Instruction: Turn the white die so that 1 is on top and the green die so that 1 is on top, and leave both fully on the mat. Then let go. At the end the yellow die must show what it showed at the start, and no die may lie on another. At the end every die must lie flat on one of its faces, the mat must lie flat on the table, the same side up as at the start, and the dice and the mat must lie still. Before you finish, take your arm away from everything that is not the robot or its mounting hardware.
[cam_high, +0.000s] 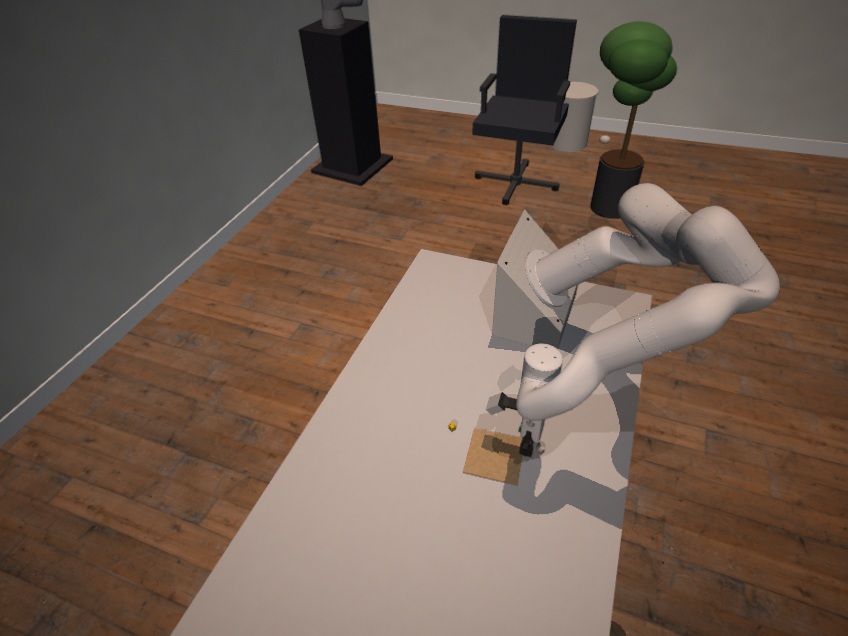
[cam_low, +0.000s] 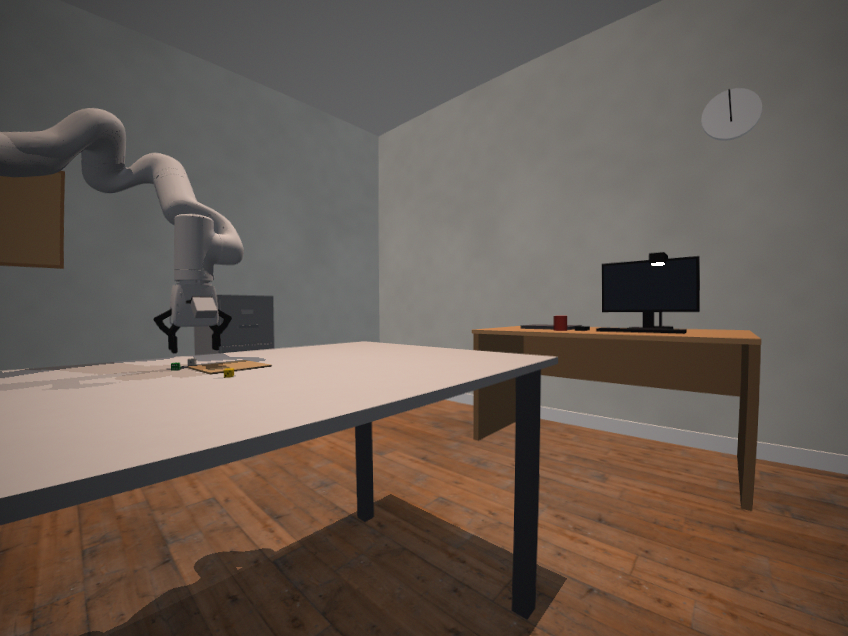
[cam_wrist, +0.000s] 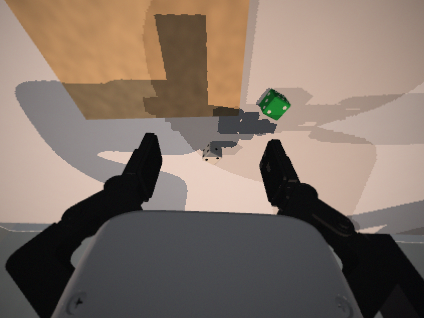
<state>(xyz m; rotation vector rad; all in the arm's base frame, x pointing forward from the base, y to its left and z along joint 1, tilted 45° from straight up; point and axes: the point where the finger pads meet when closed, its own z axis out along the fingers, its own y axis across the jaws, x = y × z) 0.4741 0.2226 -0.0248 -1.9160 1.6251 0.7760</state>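
Right now my hand is 40 mm above the white die, 30 mm to the right of it and 10 mm past it. Also, from my hand: mat (70 mm to the right, 60 mm ahead, 40 mm below); then yellow die (210 mm to the right, 40 mm below, 30 mm ahead); then green die (50 mm behind, 40 mm below, 30 mm to the right).
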